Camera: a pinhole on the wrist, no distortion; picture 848 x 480 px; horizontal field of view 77.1 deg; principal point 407.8 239.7 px. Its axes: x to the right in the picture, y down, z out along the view. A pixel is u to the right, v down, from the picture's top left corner.
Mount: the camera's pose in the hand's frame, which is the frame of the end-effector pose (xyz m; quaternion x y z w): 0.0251 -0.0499 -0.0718 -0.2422 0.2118 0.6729 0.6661
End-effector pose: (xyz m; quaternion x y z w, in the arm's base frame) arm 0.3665 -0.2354 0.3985 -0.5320 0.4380 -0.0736 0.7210
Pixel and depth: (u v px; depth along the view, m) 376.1 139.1 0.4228
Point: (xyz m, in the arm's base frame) 0.5508 -0.0069 0.2079
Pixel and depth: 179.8 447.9 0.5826
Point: 0.5700 0.3132 0.4685
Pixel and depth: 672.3 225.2 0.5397
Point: 0.3376 0.0986 -0.0100
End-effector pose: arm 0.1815 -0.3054 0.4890 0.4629 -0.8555 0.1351 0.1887
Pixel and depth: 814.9 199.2 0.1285
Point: 0.0827 -0.2586 0.5225
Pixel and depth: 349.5 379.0 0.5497
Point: -0.0216 -0.2352 0.0591
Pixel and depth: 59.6 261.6 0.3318
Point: 0.1374 -0.4446 0.2003
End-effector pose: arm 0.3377 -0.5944 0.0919 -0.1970 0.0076 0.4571 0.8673
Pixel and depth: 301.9 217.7 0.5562
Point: 0.1184 -0.3223 0.4236
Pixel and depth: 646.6 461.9 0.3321
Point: 0.0351 -0.5269 0.1154
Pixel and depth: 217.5 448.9 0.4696
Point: 0.0885 -0.5497 0.4590
